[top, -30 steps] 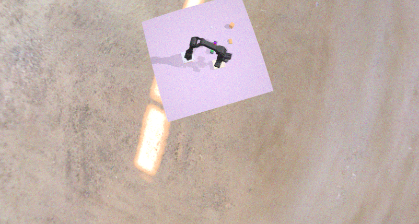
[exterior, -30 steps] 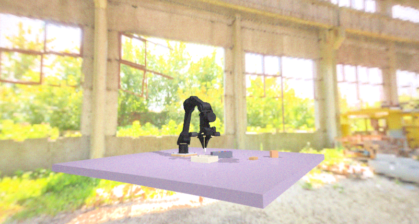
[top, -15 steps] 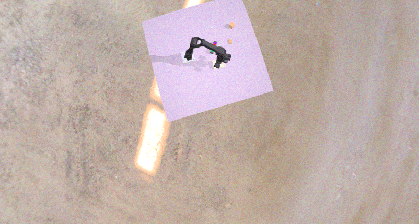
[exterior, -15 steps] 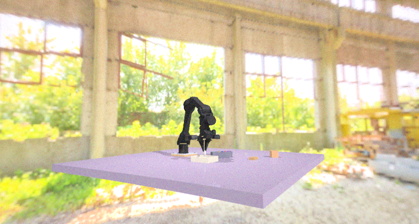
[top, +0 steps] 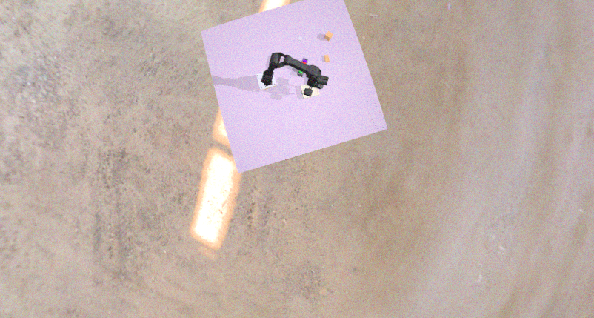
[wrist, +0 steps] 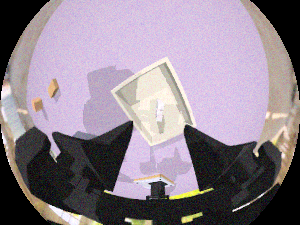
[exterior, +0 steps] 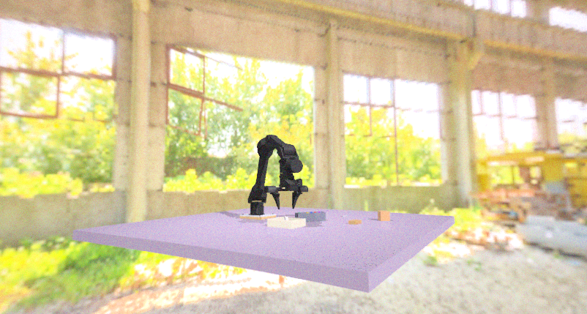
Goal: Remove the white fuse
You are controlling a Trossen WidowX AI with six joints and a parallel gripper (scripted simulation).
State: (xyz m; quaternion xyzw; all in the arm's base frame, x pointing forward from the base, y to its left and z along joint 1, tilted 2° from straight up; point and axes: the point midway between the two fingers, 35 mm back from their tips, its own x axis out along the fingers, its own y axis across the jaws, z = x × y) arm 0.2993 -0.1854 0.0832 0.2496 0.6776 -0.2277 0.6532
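Now: the white fuse 5 cm below my gripper tip. Round my gripper tip: tray (7 cm below).
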